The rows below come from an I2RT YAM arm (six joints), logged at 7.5 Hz.
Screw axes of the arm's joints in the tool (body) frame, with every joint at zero. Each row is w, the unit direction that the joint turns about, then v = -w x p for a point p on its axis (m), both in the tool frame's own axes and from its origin. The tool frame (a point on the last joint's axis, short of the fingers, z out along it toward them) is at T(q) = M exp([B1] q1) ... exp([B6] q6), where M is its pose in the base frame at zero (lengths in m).
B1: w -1 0 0 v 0 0.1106 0
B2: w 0 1 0 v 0.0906 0 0.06
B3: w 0 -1 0 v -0.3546 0 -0.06
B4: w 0 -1 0 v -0.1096 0 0
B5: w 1 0 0 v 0 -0.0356 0
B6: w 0 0 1 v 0 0 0
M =
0 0 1 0.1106
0 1 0 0
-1 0 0 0.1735
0 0 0 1
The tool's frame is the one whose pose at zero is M.
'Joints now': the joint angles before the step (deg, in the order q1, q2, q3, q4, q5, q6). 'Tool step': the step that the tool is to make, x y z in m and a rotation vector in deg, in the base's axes. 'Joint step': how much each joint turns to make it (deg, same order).
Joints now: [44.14, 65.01, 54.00, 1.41, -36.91, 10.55]
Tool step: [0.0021, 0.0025, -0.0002, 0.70, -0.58, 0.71]
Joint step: [-0.01, 0.75, 0.01, 1.63, -0.72, -0.02]
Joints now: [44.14, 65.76, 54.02, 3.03, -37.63, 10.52]
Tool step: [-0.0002, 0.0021, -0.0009, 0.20, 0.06, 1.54]
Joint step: [0.21, 0.44, -0.01, 0.52, -1.34, -0.02]
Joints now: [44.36, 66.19, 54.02, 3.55, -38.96, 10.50]
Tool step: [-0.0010, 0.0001, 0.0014, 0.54, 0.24, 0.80]
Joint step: [0.08, -0.10, 0.02, 0.45, -0.79, 0.57]
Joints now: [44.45, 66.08, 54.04, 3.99, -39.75, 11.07]
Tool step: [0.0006, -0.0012, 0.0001, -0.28, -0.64, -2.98]
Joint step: [0.05, -0.37, -0.19, -0.10, 3.09, -0.28]
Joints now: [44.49, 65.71, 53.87, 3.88, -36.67, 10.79]
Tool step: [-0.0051, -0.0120, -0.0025, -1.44, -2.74, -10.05]
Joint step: [0.13, -3.66, -2.44, -1.20, 10.49, -1.77]
